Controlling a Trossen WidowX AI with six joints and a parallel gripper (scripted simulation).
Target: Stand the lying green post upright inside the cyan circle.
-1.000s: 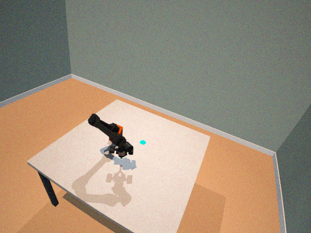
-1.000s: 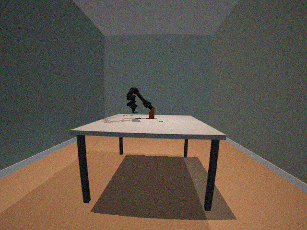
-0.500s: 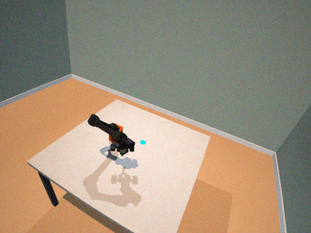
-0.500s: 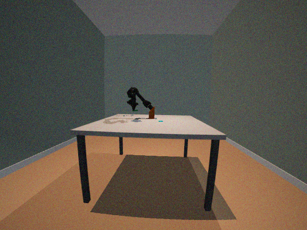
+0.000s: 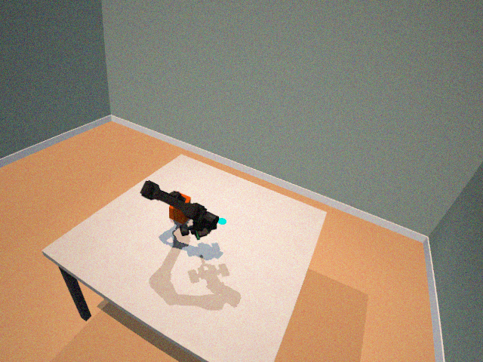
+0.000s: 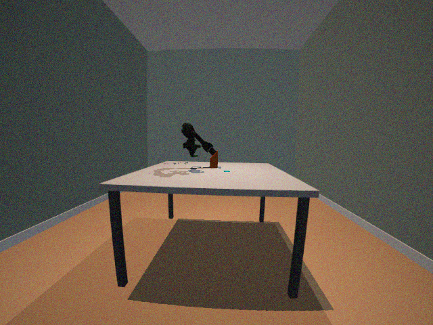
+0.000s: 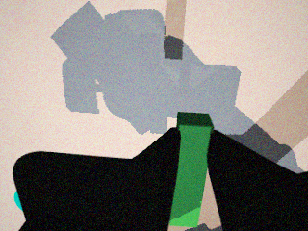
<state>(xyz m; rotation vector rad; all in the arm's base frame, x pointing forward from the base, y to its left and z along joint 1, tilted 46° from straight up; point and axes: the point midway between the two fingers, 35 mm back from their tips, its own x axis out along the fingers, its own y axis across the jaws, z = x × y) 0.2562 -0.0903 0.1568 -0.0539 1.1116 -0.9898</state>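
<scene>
Right now the green post is 20 mm behind my gripper tip and 10 mm to the left of it. From my gripper tip the other things lie so: cyan circle (310 mm to the left, 130 mm below, 20 mm behind).
</scene>
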